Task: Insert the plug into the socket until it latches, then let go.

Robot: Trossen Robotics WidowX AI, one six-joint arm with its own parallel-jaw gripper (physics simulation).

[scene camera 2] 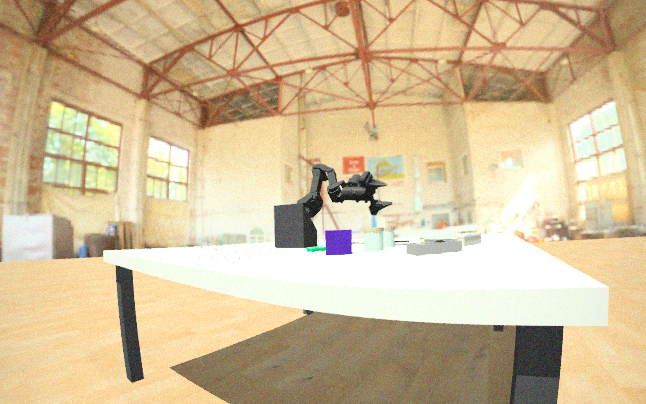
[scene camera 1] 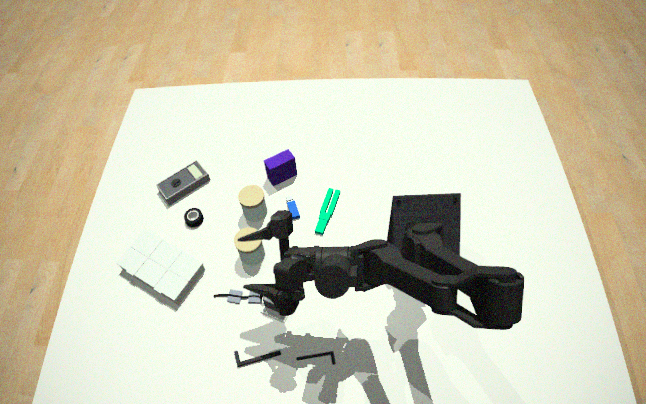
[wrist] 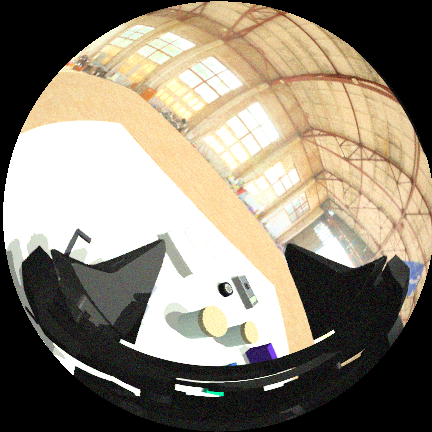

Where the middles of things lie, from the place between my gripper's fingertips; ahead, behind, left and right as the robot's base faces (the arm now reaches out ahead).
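With the white tray (scene camera 1: 170,271) as my reference, I find my gripper now 10 cm to the left of it, 24 cm short of it and 18 cm above it.
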